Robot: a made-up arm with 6 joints. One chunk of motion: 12 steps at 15 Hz.
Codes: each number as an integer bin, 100 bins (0 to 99) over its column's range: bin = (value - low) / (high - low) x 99, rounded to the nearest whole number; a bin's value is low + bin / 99 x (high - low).
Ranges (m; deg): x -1.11..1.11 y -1.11..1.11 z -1.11..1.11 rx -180..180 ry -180..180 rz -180..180
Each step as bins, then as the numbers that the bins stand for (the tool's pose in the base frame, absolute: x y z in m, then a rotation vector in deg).
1 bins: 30 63 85 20 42 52
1 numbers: -0.4373 0.3027 0.7961 -107.27 -27.27 9.09
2 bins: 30 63 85 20 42 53
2 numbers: -0.4373 0.3027 0.7961 -107.27 -27.27 12.73
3 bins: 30 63 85 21 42 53
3 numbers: -0.4373 0.3027 0.7961 -103.64 -27.27 12.73
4 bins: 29 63 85 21 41 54
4 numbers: -0.4597 0.3027 0.7961 -103.64 -30.91 16.36
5 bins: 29 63 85 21 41 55
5 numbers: -0.4597 0.3027 0.7961 -103.64 -30.91 20.00
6 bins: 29 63 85 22 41 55
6 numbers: -0.4597 0.3027 0.7961 -100.00 -30.91 20.00
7 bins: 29 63 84 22 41 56
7 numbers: -0.4597 0.3027 0.7736 -100.00 -30.91 23.64
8 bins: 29 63 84 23 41 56
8 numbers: -0.4597 0.3027 0.7736 -96.36 -30.91 23.64
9 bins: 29 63 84 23 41 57
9 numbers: -0.4597 0.3027 0.7736 -96.36 -30.91 27.27
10 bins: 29 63 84 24 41 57
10 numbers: -0.4597 0.3027 0.7736 -92.73 -30.91 27.27
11 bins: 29 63 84 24 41 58
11 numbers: -0.4597 0.3027 0.7736 -92.73 -30.91 30.91
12 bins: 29 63 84 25 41 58
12 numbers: -0.4597 0.3027 0.7736 -89.09 -30.91 30.91
